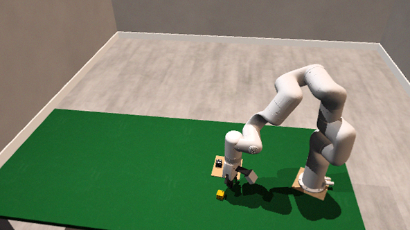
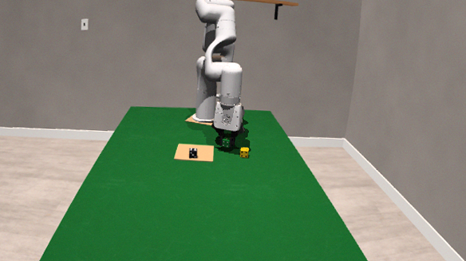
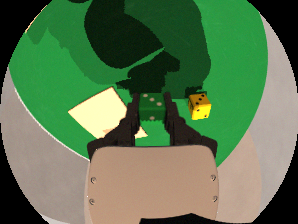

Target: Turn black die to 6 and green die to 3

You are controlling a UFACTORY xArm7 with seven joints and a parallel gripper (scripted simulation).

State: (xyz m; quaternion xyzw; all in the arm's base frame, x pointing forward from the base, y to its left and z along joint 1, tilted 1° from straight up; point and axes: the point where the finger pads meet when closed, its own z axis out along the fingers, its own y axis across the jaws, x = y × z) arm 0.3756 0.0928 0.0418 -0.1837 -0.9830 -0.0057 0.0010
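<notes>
The yellow die is 40 mm ahead of my hand, 70 mm to the left of it and 30 mm below it. From my hand the other things lie so: green die 10 mm below; tan mat 40 mm ahead, 120 mm to the right, 40 mm below; black die 80 mm ahead, 120 mm to the right, 20 mm below.
</notes>
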